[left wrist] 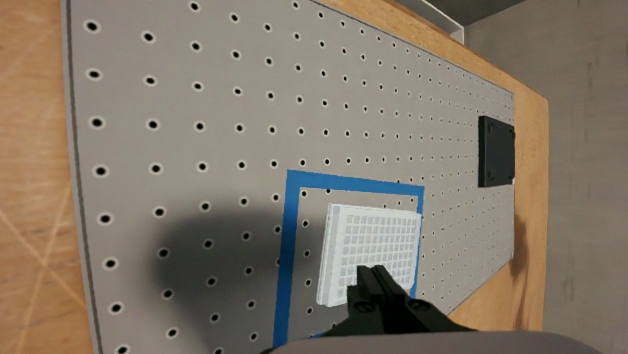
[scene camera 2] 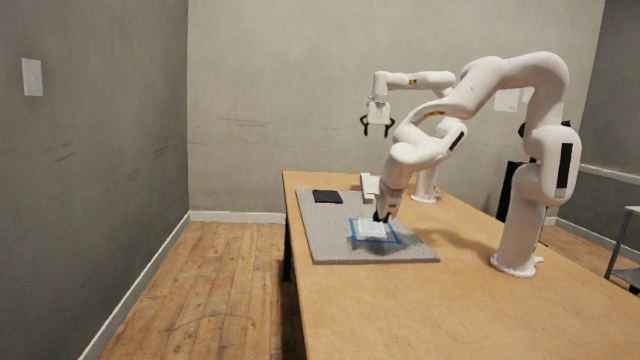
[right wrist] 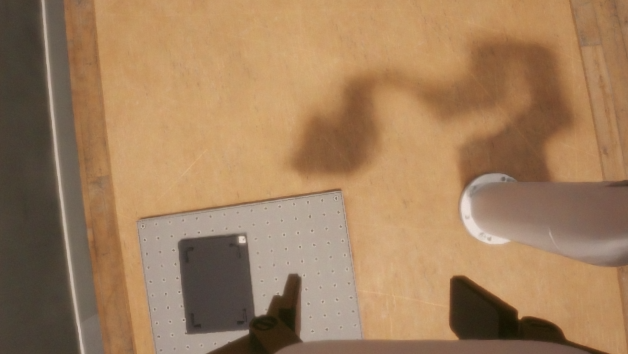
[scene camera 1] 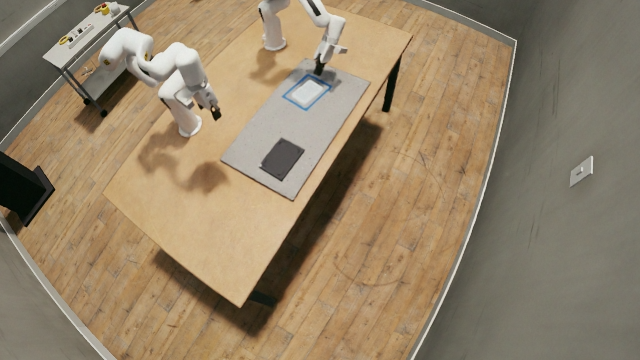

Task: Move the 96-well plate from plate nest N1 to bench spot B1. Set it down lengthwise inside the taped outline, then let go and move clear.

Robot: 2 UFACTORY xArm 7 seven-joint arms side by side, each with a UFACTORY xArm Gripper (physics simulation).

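Frame: origin at the left arm's base, x left, y ahead, z down, level; millimetres.
Where they show: left gripper, fingertip midpoint: (left wrist: 368, 288) (scene camera 2: 377, 220) (scene camera 1: 316, 74); right gripper, fingertip midpoint: (scene camera 2: 375, 137) (right wrist: 374, 300) (scene camera 1: 210, 112); left arm's base, origin of the base link: (scene camera 2: 511, 266) (scene camera 1: 275, 44); right arm's base, origin of the base link: (scene camera 2: 423, 199) (right wrist: 492, 208) (scene camera 1: 190, 126).
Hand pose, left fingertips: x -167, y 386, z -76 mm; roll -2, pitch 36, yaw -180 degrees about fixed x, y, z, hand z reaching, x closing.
Note:
Things, the pixels of their centre, and the offset from my left fingertips. Level surfaces: height alone.
- white 96-well plate, body centre: (left wrist: 376, 251) (scene camera 2: 371, 227) (scene camera 1: 307, 91) dx -74, dy -9, dz +56 mm
- black plate nest, body centre: (right wrist: 216, 285) (left wrist: 499, 153) (scene camera 1: 281, 157) (scene camera 2: 327, 195) dx -425, dy +97, dz +55 mm
- grey perforated board, its level: dz +63 mm
- wooden table, its level: dz +76 mm
The white 96-well plate (scene camera 1: 307, 92) (scene camera 2: 372, 228) (left wrist: 375, 240) lies flat within the blue taped outline (scene camera 1: 294, 102) (scene camera 2: 352, 230) (left wrist: 289, 250), its long side roughly along the outline's. In the left wrist view its far edge overlaps the inner edge of the tape. The black plate nest (scene camera 1: 282, 158) (scene camera 2: 327, 196) (left wrist: 499, 152) (right wrist: 217, 285) is empty. My left gripper (scene camera 1: 318, 71) (scene camera 2: 381, 218) (left wrist: 368, 288) is shut and empty, low beside the plate; the exact gap is unclear. My right gripper (scene camera 1: 216, 115) (scene camera 2: 376, 133) (right wrist: 374, 300) is open, empty and high, away from the plate.
The grey perforated board (scene camera 1: 330, 125) (scene camera 2: 330, 250) (left wrist: 125, 100) carries the nest and the outline on the wooden table (scene camera 1: 210, 220) (scene camera 2: 400, 300). A wheeled cart (scene camera 1: 62, 56) with small items stands on the floor behind the arms.

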